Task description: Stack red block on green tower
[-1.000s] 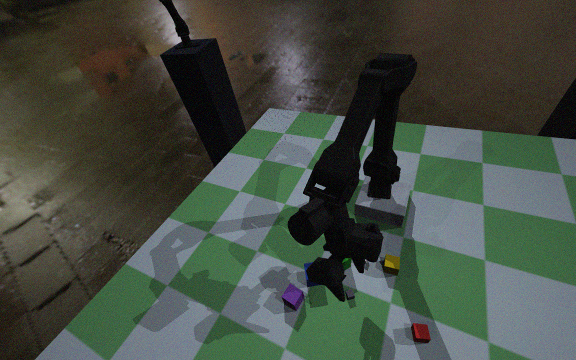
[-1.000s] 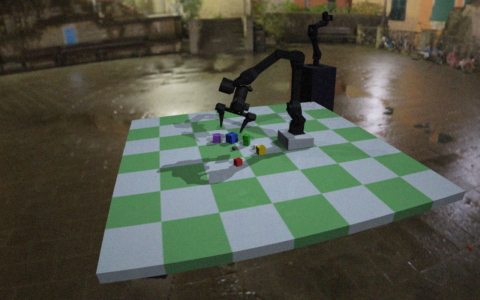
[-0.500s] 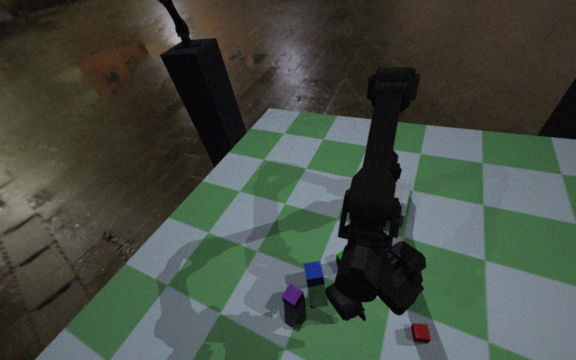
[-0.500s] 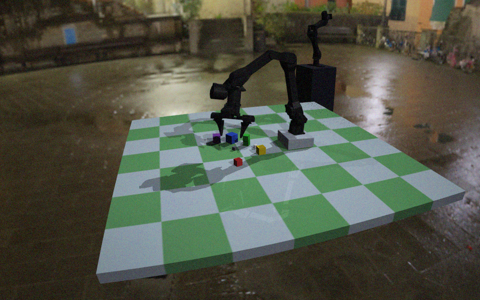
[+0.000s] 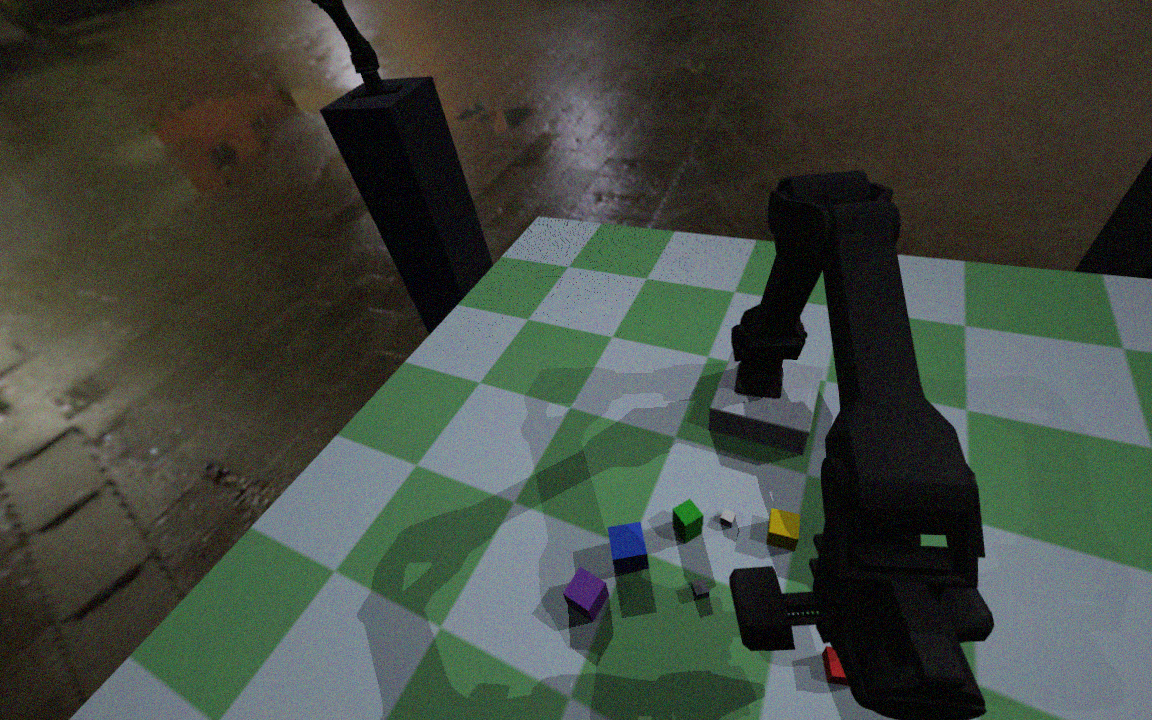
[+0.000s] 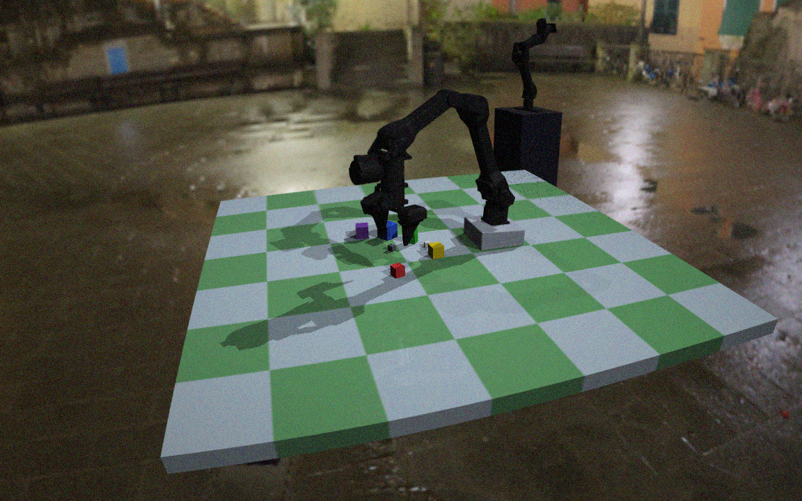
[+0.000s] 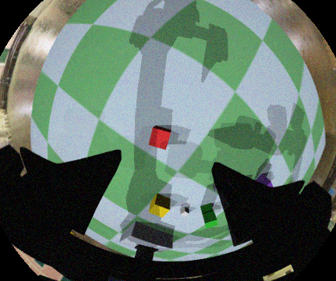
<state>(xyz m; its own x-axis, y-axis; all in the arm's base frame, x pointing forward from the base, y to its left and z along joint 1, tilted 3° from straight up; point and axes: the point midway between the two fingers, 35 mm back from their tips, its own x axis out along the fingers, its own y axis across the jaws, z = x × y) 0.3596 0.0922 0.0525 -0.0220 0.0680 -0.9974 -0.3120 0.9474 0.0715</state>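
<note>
My gripper tip is now 2 cm to the right of the red block and 8 cm above it. The rest, counted from my gripper tip: yellow block 14 cm behind, 5 cm to the right, 7 cm below; small white block 14 cm behind, 11 cm to the right, 8 cm below; small dark block 4 cm behind, 13 cm to the right, 8 cm below.
</note>
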